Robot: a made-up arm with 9 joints. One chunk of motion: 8 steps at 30 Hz.
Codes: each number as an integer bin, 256 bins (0 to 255) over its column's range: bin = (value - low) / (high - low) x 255, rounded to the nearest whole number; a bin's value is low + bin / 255 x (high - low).
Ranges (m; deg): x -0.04..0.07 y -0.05..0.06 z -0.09..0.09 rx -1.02..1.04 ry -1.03..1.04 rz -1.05..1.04
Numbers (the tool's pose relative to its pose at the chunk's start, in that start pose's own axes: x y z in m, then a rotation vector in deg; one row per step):
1: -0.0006 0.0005 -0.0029 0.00 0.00 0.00
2: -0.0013 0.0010 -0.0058 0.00 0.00 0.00
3: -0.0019 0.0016 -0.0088 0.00 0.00 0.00
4: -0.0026 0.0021 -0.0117 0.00 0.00 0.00
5: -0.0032 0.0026 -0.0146 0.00 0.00 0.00
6: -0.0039 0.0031 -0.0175 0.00 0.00 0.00
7: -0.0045 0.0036 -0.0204 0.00 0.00 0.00
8: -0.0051 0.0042 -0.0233 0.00 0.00 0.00
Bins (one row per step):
1: 91 117 123 126 127 128
2: 90 118 119 126 127 128
3: 88 120 115 126 127 128
4: 87 121 111 126 127 128
5: 85 122 107 126 127 128
6: 84 123 103 126 127 128
7: 82 124 99 126 127 128
8: 81 126 94 126 127 128

